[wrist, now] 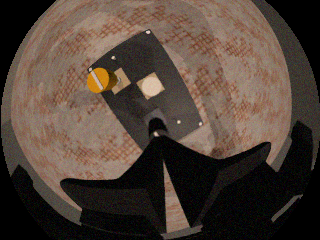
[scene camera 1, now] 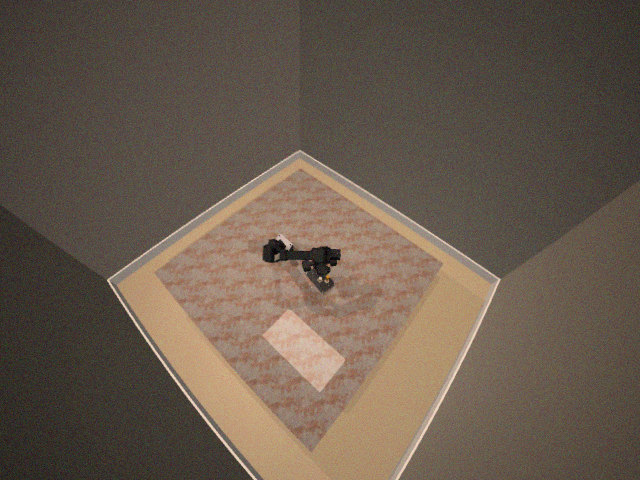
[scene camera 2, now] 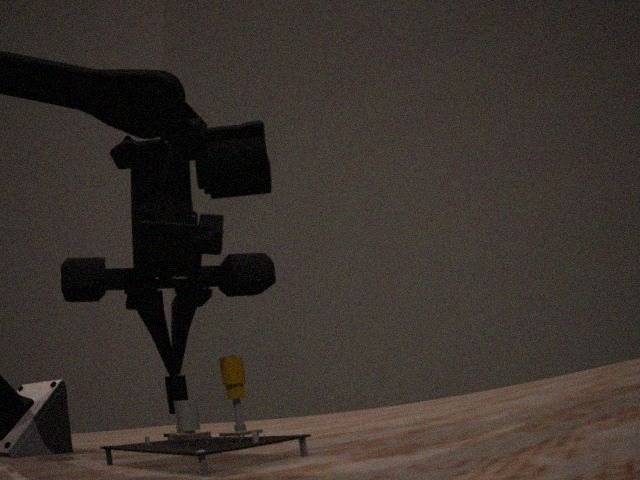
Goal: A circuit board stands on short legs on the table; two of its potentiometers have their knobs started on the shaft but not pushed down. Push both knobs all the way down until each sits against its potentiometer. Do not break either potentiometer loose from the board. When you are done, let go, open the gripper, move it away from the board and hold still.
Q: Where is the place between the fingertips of my gripper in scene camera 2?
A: At 174, 376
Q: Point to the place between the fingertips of my gripper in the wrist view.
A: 159, 140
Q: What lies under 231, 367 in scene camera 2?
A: A yellow knob.
